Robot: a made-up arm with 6 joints.
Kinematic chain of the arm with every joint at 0, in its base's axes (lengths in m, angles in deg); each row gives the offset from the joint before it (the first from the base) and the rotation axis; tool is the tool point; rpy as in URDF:
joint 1: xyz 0 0 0.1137 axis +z
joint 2: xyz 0 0 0 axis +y
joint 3: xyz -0.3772 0 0.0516 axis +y
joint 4: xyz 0.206 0 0.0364 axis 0.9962 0 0.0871
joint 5: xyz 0 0 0 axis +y
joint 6: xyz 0.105 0 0.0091 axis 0.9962 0 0.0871
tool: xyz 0 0 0 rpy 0 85 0
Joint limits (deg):
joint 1: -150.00..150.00
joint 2: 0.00..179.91
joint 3: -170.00..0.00
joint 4: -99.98..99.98
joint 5: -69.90..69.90
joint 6: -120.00..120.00
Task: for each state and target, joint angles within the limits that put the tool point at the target. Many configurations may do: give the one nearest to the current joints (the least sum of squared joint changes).
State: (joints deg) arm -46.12 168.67 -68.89 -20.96 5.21 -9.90
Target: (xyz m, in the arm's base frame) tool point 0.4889 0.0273 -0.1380
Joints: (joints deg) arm 2.86 165.80 -86.87 -21.51 -4.28 -9.90
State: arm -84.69 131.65 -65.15 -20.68 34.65 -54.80
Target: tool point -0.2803 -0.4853 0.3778
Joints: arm -118.83 123.46 -115.72 -24.19 15.39 -54.80
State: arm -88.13 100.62 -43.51 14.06 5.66 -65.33
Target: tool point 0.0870 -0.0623 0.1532
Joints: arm -46.04 110.71 -5.22 26.00 24.75 -65.33
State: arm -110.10 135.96 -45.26 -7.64 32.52 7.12
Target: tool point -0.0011 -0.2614 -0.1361
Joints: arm -89.52 167.49 -54.67 -4.19 25.10 7.12
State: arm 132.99 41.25 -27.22 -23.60 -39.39 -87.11
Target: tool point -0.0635 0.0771 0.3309
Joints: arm 120.18 52.84 -13.12 -17.87 -29.96 -87.11
